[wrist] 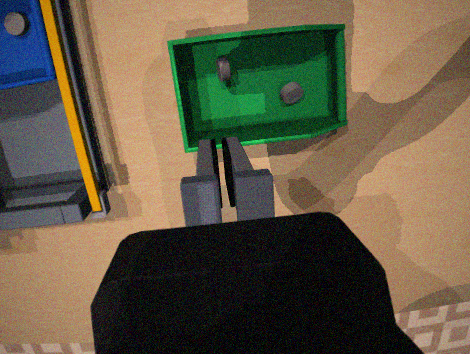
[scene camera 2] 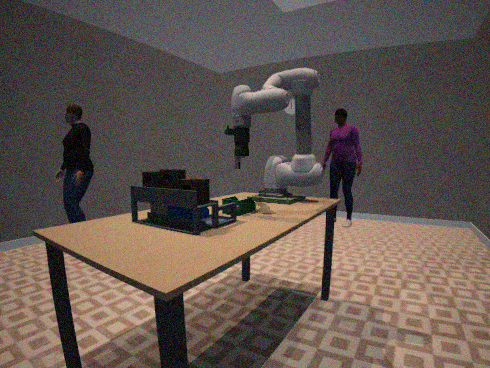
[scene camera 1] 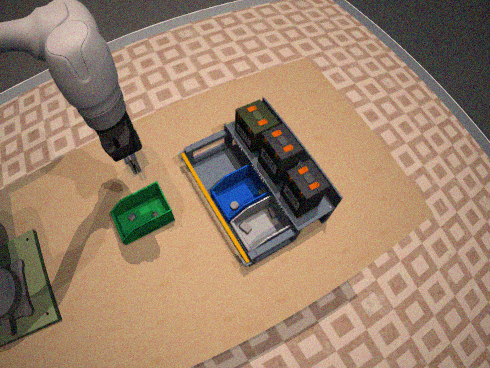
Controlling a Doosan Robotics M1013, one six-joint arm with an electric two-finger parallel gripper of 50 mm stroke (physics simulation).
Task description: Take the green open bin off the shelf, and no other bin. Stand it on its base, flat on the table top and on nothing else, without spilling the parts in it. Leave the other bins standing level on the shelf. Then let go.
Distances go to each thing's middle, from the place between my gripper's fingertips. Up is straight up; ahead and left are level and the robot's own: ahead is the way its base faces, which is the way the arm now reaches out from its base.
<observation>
I see my gripper 5 cm past the green open bin [scene camera 1: 144, 202], 2 cm to the left of it and 19 cm above it. Also, from my hand: grey bin [scene camera 1: 264, 229]: 26 cm ahead, 19 cm to the right, 19 cm below; blue bin [scene camera 1: 242, 185]: 25 cm ahead, 8 cm to the right, 19 cm below.
</observation>
